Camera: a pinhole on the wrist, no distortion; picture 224 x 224 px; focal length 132.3 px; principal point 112.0 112.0 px. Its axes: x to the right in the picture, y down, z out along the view. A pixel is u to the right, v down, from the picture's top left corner.
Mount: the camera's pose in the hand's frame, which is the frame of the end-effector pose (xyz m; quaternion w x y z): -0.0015 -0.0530 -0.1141 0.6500 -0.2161 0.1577 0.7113
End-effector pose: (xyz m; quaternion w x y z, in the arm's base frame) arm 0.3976 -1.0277 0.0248 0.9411 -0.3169 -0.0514 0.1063
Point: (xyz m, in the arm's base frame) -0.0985 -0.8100 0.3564
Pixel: 70.9 194.6
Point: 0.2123 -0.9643 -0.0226
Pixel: 156.8 194.7
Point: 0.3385 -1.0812 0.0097
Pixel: 96.3 199.7
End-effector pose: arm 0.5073 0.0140 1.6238 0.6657 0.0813 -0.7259 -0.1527
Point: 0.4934 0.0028 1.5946
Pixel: 73.4 122.6
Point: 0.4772 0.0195 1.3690
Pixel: outside the picture
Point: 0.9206 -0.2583 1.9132
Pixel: behind the camera
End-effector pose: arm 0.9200 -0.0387 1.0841 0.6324 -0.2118 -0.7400 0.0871
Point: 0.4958 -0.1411 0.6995
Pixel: 50.7 184.9
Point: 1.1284 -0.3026 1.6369
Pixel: behind the camera
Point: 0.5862 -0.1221 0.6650
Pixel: 67.9 198.8
